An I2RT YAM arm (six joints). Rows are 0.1 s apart.
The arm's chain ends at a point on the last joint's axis. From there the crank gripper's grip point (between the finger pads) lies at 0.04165 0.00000 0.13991 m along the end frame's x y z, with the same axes.
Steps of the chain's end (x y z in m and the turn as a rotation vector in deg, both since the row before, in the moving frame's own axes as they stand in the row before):
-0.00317, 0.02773, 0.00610, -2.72, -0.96, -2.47
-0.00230, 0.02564, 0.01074, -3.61, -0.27, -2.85
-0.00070, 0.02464, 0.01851, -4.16, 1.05, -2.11
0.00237, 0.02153, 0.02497, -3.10, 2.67, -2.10
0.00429, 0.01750, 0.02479, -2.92, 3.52, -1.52
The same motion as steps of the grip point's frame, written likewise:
-0.00541, 0.03264, 0.00666, -2.72, -0.96, -2.47
-0.00279, 0.03240, 0.01072, -3.61, -0.27, -2.85
0.00201, 0.03318, 0.01741, -4.16, 1.05, -2.11
0.00895, 0.02739, 0.02272, -3.10, 2.67, -2.10
0.01288, 0.02334, 0.02182, -2.92, 3.52, -1.52

